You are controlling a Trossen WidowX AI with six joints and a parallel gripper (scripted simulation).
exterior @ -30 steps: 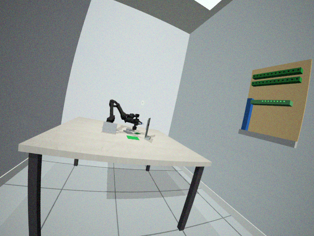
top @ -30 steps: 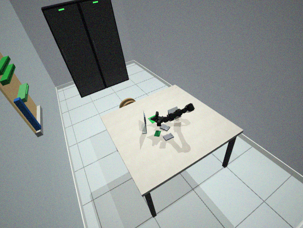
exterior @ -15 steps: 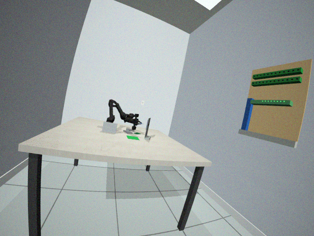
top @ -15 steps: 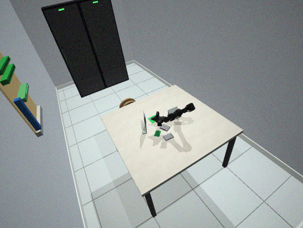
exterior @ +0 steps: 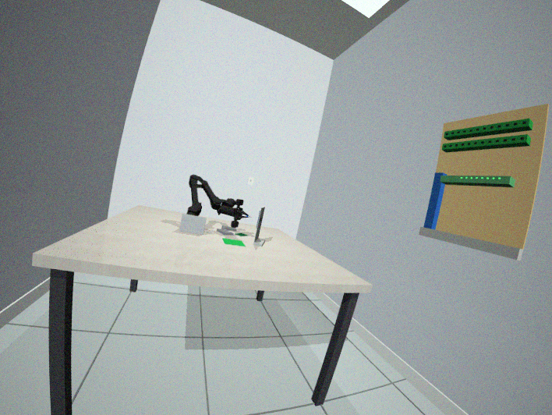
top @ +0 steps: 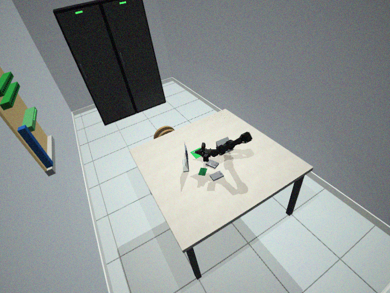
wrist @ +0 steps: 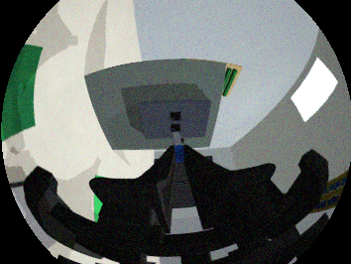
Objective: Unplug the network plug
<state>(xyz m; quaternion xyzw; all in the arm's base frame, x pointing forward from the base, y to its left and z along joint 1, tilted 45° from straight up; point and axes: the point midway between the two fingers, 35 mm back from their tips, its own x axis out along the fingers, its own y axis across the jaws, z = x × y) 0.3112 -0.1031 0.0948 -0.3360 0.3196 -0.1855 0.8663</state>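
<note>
The green marked square is 10 cm behind my gripper tip, 12 cm to the right of it and 15 cm below it. The rest, counted from my gripper tip: blue plug right at my gripper tip; grey panel 8 cm ahead, 5 cm to the right, 5 cm below.
</note>
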